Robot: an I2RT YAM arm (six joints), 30 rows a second.
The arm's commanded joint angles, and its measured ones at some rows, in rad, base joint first. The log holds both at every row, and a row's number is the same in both.
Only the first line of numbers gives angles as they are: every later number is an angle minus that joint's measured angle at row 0.
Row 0, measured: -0.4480, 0.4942, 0.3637, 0.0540, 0.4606, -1.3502
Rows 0 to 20, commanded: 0.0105, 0.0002, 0.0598, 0.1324, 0.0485, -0.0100; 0.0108, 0.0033, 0.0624, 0.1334, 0.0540, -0.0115; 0.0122, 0.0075, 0.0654, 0.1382, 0.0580, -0.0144; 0.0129, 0.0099, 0.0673, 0.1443, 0.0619, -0.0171; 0.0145, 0.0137, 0.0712, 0.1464, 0.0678, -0.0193; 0.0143, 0.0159, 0.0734, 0.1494, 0.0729, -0.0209; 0.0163, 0.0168, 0.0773, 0.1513, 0.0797, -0.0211; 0.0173, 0.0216, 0.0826, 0.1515, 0.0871, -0.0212; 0.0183, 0.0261, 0.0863, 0.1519, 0.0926, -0.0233; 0.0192, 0.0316, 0.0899, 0.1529, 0.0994, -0.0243; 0.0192, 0.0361, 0.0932, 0.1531, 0.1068, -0.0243; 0.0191, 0.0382, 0.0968, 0.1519, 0.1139, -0.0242; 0.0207, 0.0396, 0.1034, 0.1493, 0.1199, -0.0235; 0.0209, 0.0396, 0.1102, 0.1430, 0.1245, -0.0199; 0.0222, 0.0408, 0.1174, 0.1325, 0.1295, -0.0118; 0.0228, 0.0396, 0.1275, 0.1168, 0.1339, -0.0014; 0.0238, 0.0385, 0.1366, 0.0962, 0.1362, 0.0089; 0.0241, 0.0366, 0.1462, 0.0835, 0.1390, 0.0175; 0.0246, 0.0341, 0.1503, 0.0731, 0.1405, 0.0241; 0.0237, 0.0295, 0.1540, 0.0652, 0.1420, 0.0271; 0.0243, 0.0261, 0.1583, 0.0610, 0.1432, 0.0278
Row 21, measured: 0.0160, 0.0530, 0.0863, -0.0298, 0.1076, 0.0011
